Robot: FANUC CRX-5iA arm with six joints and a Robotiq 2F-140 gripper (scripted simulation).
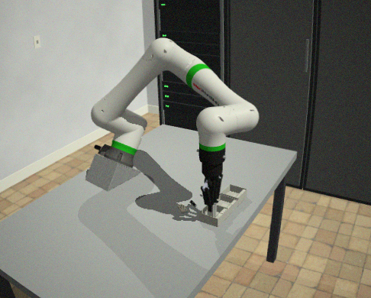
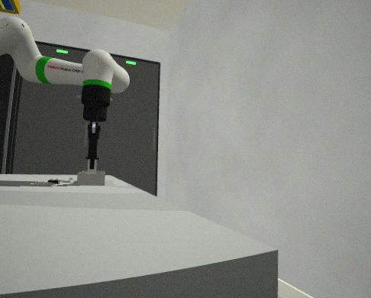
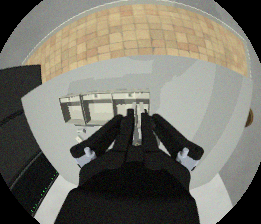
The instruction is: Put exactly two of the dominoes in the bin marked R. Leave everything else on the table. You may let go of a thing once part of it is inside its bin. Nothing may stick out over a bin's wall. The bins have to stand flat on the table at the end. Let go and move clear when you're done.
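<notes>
Now: the pale two-compartment bin block 10 mm behind my hand, 100 mm to the left of it and 30 mm below it. From my hand the other things lie so: small dark object 130 mm behind, 40 mm to the left, 40 mm below; cream domino 140 mm behind, 10 mm to the right, 40 mm below.
</notes>
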